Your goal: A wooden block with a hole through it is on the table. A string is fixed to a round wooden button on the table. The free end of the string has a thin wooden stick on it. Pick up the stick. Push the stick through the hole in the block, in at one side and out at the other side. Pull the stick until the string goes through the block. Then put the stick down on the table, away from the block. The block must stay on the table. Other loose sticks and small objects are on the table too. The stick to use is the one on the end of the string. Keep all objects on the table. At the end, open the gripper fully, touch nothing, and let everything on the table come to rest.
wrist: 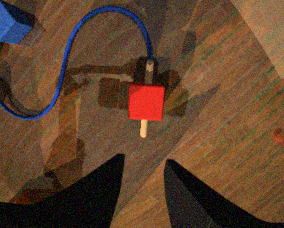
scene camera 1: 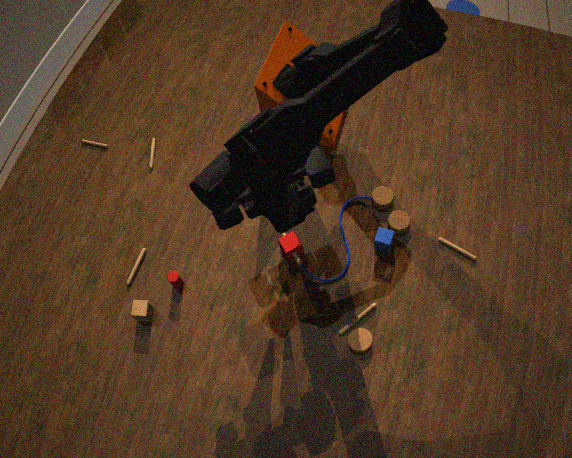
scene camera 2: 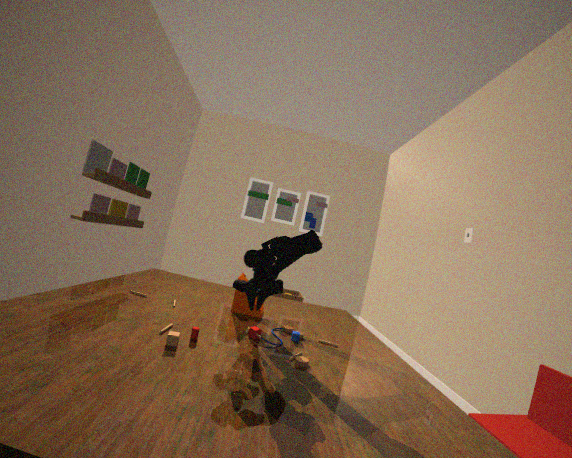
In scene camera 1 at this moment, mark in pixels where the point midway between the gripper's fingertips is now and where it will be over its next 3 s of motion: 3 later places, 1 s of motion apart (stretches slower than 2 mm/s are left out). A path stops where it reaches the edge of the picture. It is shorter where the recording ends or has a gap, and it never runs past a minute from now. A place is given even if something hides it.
My gripper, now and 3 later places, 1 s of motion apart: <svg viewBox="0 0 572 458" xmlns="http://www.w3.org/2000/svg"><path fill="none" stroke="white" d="M278 213L278 224L283 235L279 225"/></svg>
